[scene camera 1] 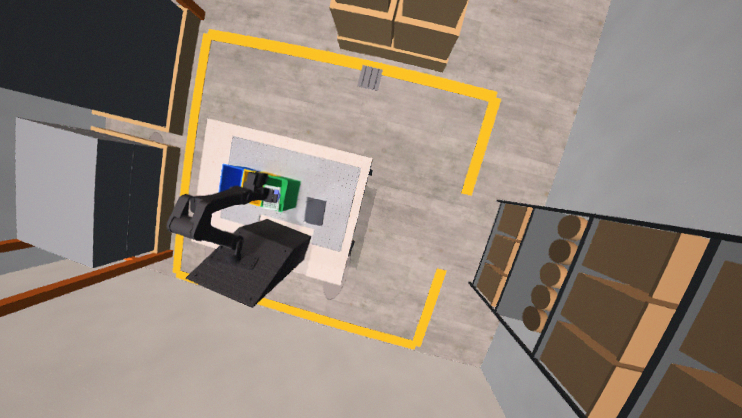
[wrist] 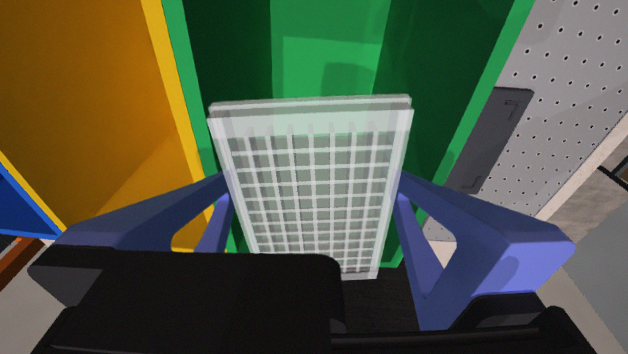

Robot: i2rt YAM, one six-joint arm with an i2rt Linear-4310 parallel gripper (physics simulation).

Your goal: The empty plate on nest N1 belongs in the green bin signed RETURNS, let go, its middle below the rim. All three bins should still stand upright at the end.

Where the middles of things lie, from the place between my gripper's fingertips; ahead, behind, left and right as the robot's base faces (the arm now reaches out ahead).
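Dark grey nest pad (wrist: 489, 136): 17 cm below my hand, 17 cm to the right of it, 12 cm behind it. The gridded plate (wrist: 317, 174) is 1 cm above my hand and 2 cm behind it; the yellow bin (wrist: 101, 122) is 4 cm ahead of my hand, 12 cm to the left of it and 9 cm below it. Relative to the green bin (scene camera 1: 289, 188), my gripper is 1 cm to the left and 9 cm above.
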